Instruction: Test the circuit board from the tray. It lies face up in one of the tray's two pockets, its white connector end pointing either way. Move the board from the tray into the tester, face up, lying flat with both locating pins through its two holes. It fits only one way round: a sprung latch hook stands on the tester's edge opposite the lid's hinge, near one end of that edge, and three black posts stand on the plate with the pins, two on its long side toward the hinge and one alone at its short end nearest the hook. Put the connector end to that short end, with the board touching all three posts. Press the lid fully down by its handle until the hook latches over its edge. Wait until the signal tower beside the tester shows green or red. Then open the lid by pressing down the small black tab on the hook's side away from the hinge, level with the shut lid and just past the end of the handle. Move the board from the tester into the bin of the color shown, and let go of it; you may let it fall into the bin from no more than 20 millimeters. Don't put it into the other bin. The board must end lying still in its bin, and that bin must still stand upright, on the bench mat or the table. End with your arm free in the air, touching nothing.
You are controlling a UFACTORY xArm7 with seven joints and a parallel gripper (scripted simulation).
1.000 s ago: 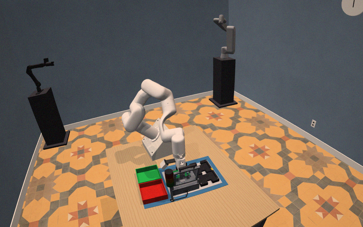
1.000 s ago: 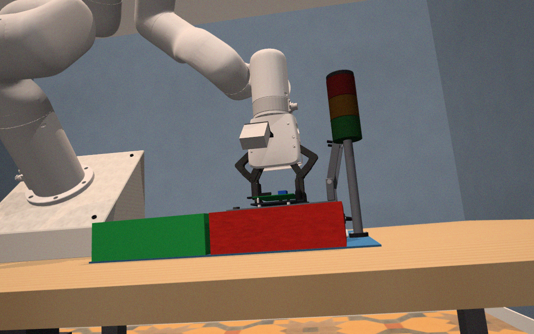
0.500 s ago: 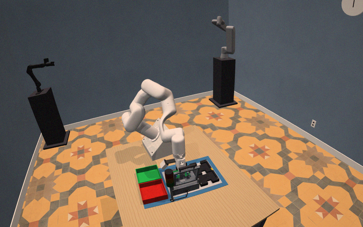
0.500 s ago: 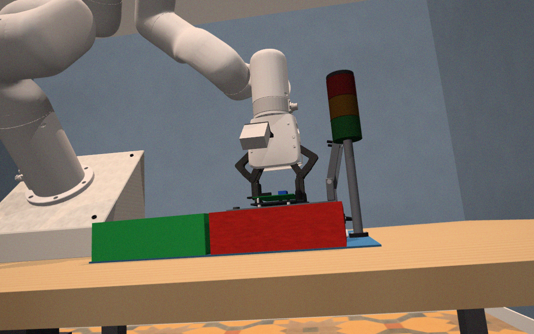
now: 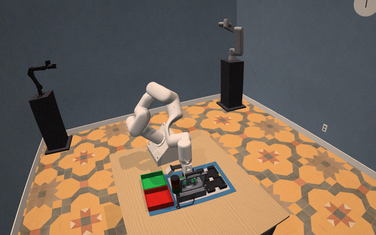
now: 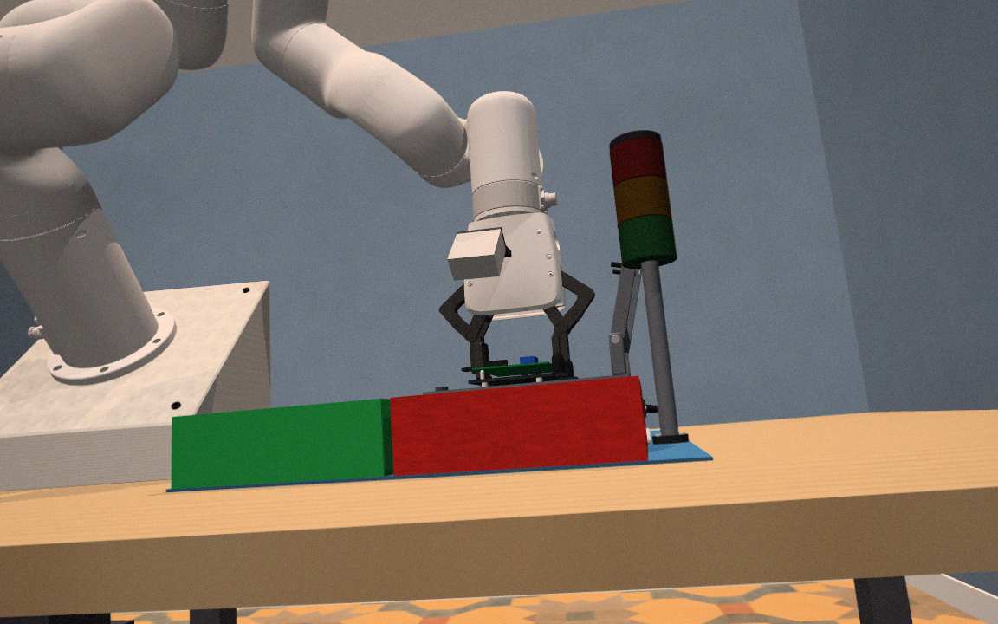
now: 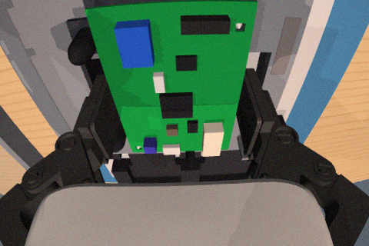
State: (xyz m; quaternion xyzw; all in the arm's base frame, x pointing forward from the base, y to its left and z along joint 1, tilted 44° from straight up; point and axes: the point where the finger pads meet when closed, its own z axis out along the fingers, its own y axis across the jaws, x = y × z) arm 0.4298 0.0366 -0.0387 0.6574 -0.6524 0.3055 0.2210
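The green circuit board lies right at my hand. From my hand the other things lie so: tester plate (1 cm to the left, 1 cm below, 1 cm ahead); then tester lid (12 cm ahead, 10 cm above); then black latch tab (6 cm to the left, 6 cm behind).
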